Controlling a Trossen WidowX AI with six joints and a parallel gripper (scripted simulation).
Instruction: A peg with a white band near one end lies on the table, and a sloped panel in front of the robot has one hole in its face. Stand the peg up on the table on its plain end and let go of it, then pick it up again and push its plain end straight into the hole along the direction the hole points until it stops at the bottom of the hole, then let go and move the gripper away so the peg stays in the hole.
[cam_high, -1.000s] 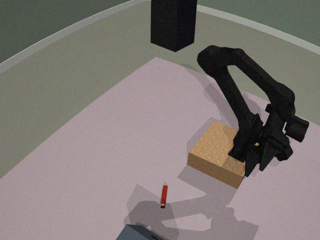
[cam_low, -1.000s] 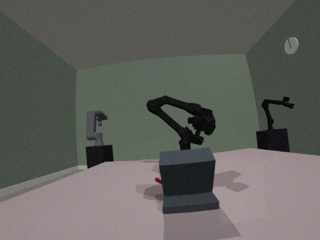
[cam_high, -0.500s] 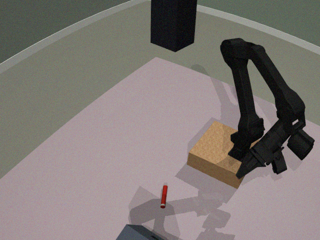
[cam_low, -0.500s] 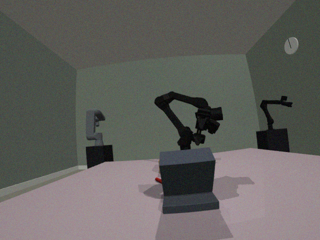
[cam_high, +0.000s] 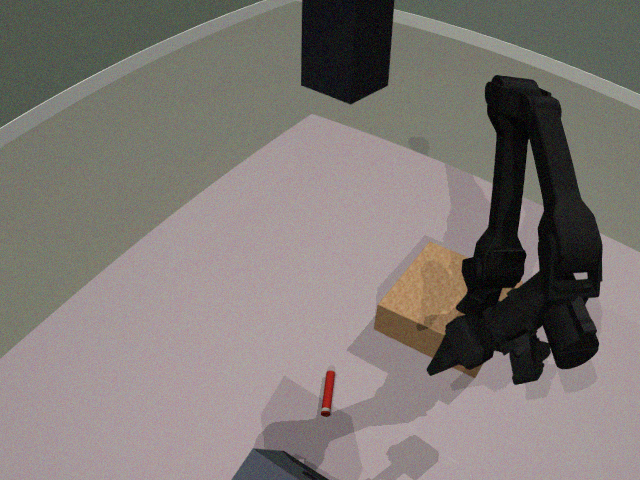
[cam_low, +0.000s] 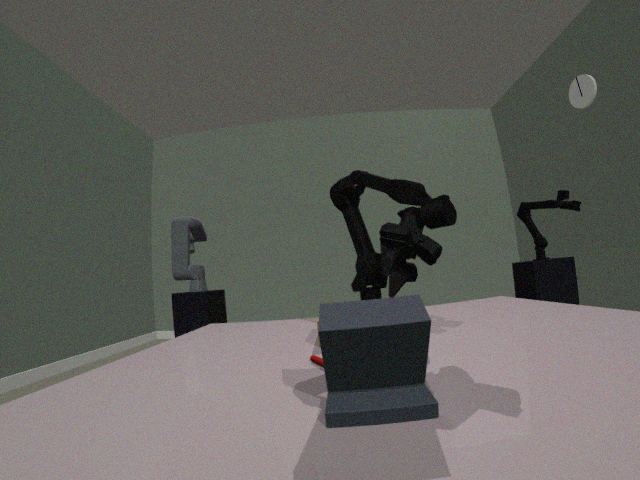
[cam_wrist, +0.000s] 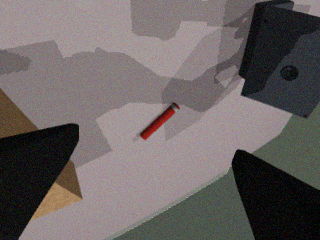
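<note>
Right now the red peg is 13 cm to the right of my gripper tip, 13 cm below it and 8 cm ahead of it. From my gripper tip the other things lie so: sloped panel: 25 cm ahead, 6 cm below, 4 cm to the right.
</note>
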